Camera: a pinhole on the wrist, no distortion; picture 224 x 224 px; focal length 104.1 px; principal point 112.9 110.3 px. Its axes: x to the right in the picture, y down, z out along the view. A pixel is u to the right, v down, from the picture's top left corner.
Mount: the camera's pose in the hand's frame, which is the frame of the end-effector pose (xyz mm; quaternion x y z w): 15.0 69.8 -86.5 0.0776 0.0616 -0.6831 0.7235
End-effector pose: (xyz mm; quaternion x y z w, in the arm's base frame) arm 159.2 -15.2 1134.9 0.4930 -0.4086 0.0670 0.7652
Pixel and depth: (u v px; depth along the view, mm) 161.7 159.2 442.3
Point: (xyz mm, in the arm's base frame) 239.2 -441.7 1202.1
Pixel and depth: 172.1 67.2 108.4
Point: 144.4 -19.3 1106.7
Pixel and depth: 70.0 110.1 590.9
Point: -246.9 -352.3 1359.3
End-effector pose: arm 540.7 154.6 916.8 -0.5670 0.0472 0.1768 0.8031
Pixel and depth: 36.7 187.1 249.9
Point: 616.7 443.7 748.6
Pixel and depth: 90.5 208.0 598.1
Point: 956.7 816.7 856.0
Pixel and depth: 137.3 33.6 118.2
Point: 465.6 162.2 931.2
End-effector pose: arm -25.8 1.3 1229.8 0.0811 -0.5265 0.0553 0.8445
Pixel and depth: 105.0 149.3 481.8
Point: -298.7 -54.5 1569.6
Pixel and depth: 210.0 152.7 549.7
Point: -133.1 -584.4 1576.4
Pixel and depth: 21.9 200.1 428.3
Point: -303.6 288.0 1757.7
